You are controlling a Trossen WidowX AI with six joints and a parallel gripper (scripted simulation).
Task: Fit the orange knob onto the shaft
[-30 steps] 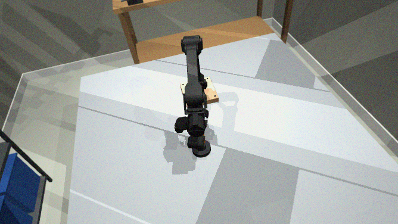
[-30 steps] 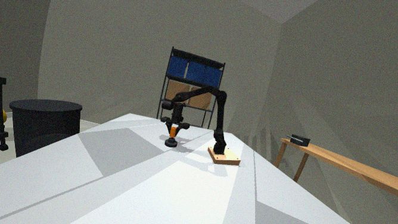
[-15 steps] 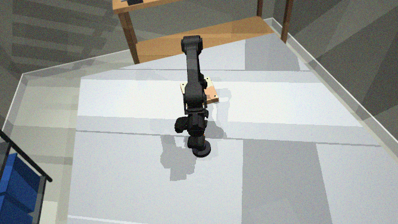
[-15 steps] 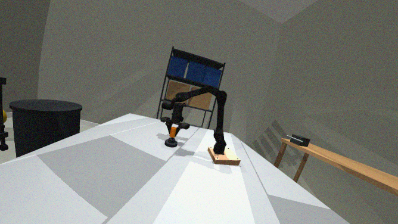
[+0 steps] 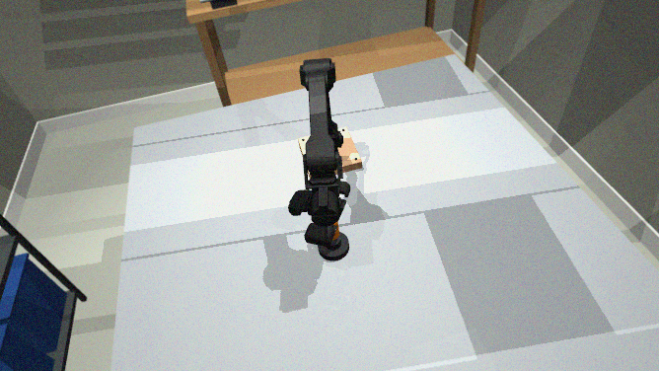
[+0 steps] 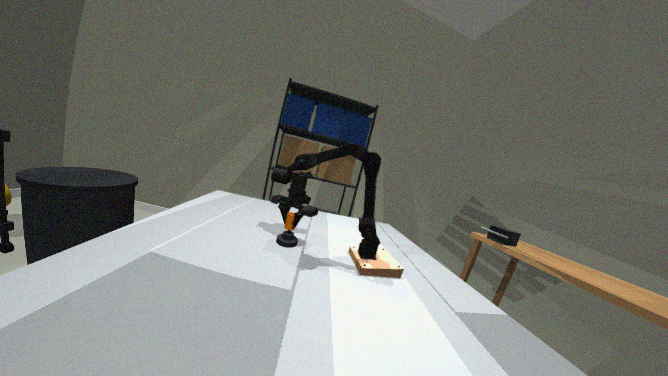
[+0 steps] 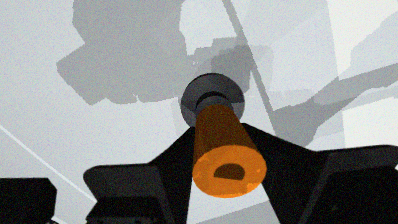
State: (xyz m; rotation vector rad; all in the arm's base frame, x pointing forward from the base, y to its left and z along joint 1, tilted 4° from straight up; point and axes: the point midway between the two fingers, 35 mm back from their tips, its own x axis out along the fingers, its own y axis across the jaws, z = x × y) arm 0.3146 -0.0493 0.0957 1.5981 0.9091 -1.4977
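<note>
The orange knob is 20 mm above my gripper tip. The rest, counted from my gripper tip: dark round pedestal 40 mm below.
</note>
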